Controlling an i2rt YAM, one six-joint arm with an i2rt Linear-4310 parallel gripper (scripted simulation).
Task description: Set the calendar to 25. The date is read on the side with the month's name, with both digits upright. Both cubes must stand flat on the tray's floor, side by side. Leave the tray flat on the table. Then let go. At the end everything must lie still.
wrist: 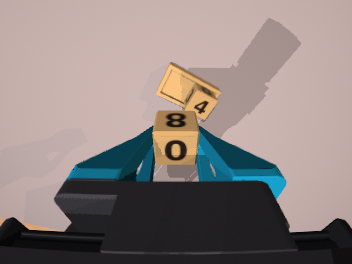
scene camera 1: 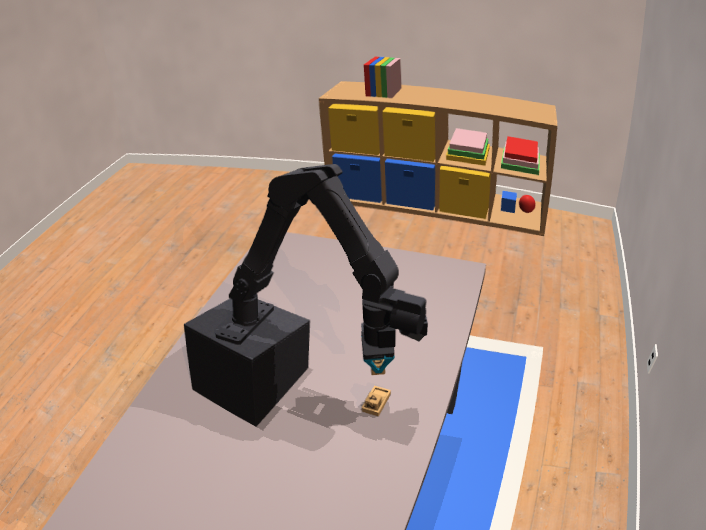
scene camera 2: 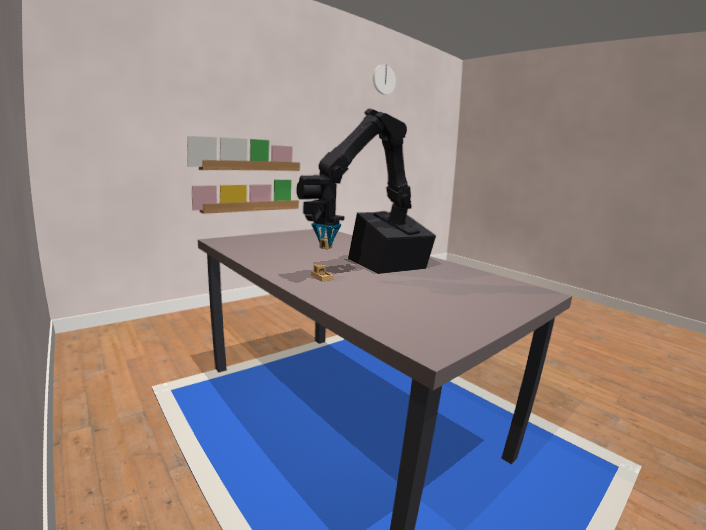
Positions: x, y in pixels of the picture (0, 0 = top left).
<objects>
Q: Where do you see a tray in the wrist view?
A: At 176, 83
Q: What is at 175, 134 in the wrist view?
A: A wooden number cube.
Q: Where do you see a wooden number cube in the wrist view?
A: At 201, 100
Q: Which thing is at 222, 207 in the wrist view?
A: The gripper.
</objects>
